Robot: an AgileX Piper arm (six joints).
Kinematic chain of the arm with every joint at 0, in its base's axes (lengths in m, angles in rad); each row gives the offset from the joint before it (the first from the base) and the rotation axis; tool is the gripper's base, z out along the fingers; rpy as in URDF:
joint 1: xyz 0 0 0.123 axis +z
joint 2: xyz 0 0 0 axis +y
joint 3: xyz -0.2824 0 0.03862 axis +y
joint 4: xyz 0.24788 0 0.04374 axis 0.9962 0 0.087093
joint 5: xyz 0 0 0 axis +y
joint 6: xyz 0.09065 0 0.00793 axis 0.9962 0 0.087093
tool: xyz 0 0 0 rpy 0 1.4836 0
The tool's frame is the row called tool.
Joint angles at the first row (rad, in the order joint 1, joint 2, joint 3, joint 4, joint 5, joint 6):
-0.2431 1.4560 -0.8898 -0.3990 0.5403 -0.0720
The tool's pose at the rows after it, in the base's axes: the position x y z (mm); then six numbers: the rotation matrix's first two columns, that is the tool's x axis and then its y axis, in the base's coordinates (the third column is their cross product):
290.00 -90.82 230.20 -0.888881 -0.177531 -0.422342 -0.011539 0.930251 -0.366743
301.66 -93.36 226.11 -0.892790 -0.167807 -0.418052 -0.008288 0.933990 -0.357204
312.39 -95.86 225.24 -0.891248 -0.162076 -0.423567 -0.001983 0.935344 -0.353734
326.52 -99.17 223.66 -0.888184 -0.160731 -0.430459 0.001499 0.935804 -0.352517
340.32 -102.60 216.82 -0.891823 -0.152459 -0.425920 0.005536 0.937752 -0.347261
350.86 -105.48 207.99 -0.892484 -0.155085 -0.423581 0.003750 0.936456 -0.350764
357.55 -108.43 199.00 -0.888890 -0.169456 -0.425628 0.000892 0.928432 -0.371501
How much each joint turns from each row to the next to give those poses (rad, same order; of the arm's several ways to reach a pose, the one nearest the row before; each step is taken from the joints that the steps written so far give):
-0.0001 0.0681 -0.0456 -0.0013 0.0029 0.0141
0.0001 0.0481 -0.0395 0.0084 0.0009 0.0021
0.0000 0.0371 -0.0400 0.0031 -0.0008 0.0041
0.0000 0.0487 -0.0526 0.0022 -0.0032 0.0010
0.0000 0.0578 -0.0476 -0.0010 -0.0012 0.0090
0.0000 0.0484 -0.0278 -0.0187 -0.0176 0.0169
0.0000 0.0353 -0.0065 -0.0603 -0.0341 0.0460

